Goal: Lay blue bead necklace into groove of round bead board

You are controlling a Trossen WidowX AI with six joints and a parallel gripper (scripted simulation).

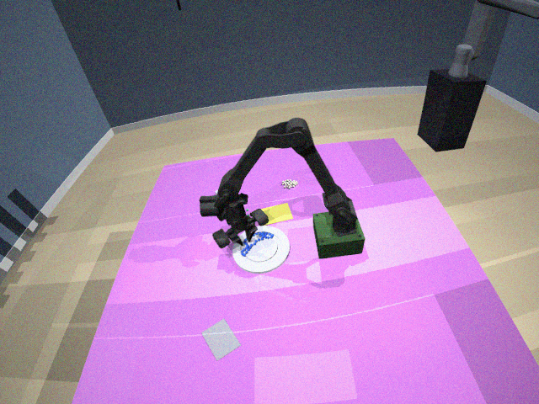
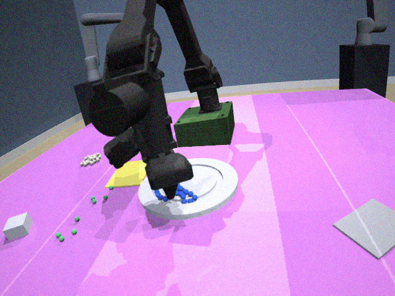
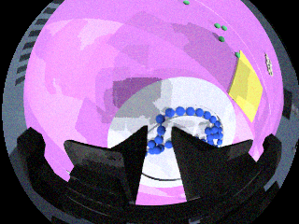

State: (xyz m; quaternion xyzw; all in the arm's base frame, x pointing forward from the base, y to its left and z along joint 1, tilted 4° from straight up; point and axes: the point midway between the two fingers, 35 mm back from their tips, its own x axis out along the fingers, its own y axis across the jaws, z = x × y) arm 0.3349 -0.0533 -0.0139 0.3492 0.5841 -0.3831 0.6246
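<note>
Right now the round white bead board is 50 mm behind my gripper tip, 20 mm to the left of it and 10 mm below it. Also, from my gripper tip: yellow sheet 120 mm behind, 140 mm to the right, 20 mm below; then grey tile 90 mm ahead, 330 mm to the left, 20 mm below; then cube 100 mm ahead, 310 mm to the right, 10 mm below.
</note>
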